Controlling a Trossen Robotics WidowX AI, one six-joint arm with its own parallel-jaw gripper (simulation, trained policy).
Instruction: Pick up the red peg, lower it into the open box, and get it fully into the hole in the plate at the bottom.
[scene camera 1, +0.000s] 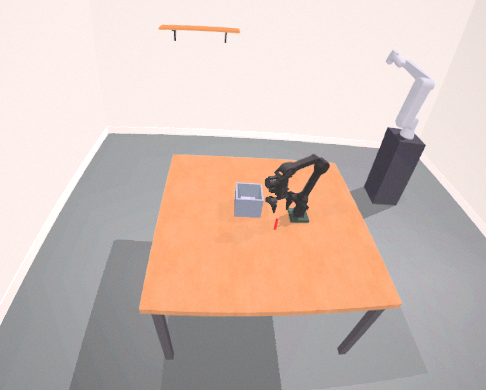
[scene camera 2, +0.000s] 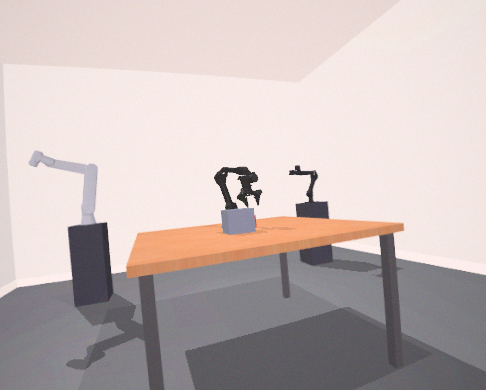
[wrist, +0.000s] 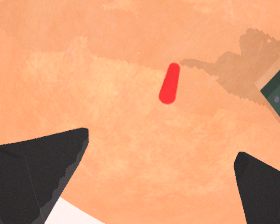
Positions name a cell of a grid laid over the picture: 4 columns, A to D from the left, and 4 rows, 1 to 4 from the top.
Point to a grey box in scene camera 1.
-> At C3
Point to my gripper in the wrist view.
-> At C3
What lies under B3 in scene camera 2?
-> A grey box.
